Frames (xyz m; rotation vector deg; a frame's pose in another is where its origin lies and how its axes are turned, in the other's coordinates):
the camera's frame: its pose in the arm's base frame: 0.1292 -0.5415 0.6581 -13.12 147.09 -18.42
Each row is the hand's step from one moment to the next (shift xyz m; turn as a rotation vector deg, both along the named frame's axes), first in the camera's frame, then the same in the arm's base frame.
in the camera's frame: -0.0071 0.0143 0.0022 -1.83 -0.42 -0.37
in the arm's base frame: 0.0057 0.0149 -0.0022 1.38 0.08 1.32
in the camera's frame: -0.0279 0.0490 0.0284 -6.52 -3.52 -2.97
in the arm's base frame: 0.0338 0.0480 -0.0231 4.25 -1.36 6.62
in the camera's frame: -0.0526 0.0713 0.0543 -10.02 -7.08 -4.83
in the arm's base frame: 0.0662 0.0703 -0.0385 6.55 -3.64 10.85
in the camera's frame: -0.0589 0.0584 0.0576 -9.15 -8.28 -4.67
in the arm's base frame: 0.0745 0.0587 -0.0346 6.02 -5.01 10.62
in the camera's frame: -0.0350 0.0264 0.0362 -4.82 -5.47 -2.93
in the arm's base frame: 0.0461 0.0266 -0.0199 3.03 -3.62 6.28
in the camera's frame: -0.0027 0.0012 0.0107 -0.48 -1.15 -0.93
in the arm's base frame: 0.0078 -0.0002 -0.0079 0.02 -0.82 1.32
